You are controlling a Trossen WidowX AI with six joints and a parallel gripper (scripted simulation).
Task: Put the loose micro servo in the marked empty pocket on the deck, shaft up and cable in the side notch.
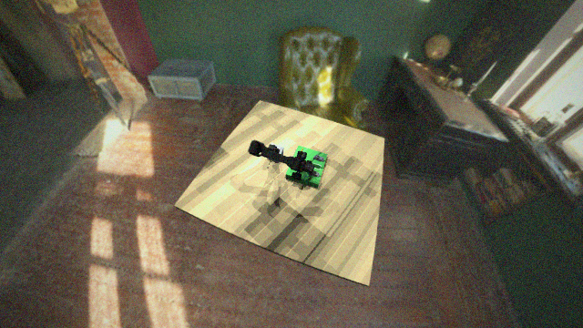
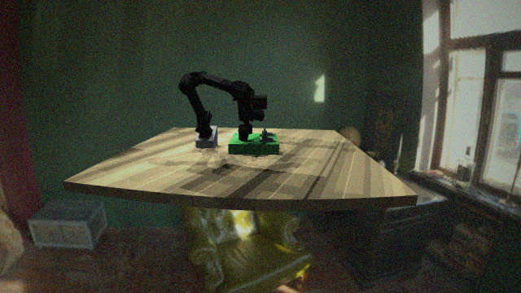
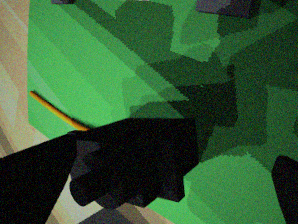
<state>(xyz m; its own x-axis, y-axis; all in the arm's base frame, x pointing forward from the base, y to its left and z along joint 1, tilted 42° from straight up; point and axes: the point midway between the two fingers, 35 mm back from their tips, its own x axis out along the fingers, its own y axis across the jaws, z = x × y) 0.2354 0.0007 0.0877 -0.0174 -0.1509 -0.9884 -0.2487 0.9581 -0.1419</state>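
The green robot deck is 80 mm to the left of my gripper tip, 70 mm below it and 20 mm behind it.
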